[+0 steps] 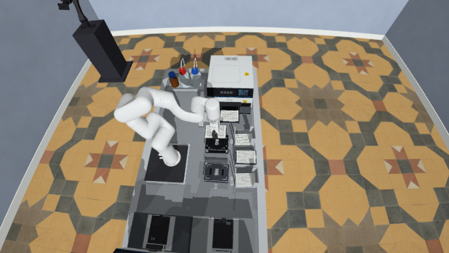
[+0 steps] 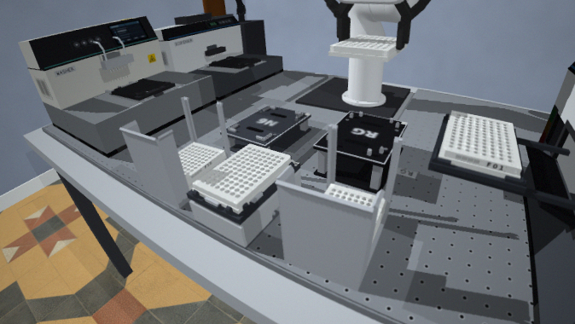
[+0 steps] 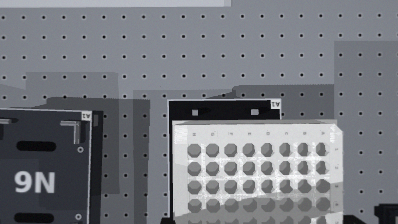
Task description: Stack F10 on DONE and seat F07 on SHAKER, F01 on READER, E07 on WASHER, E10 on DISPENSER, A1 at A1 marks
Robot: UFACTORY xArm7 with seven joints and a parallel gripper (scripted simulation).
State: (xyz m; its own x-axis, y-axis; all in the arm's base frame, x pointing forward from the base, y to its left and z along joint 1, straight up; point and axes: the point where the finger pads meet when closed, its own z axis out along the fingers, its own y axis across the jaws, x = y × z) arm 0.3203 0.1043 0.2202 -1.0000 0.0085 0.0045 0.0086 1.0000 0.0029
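The RG nest is 17 cm below my hand. Round my hand: washer (6 cm ahead, 83 cm to the right, 12 cm below); then dispenser (31 cm behind, 76 cm to the right, 13 cm below).
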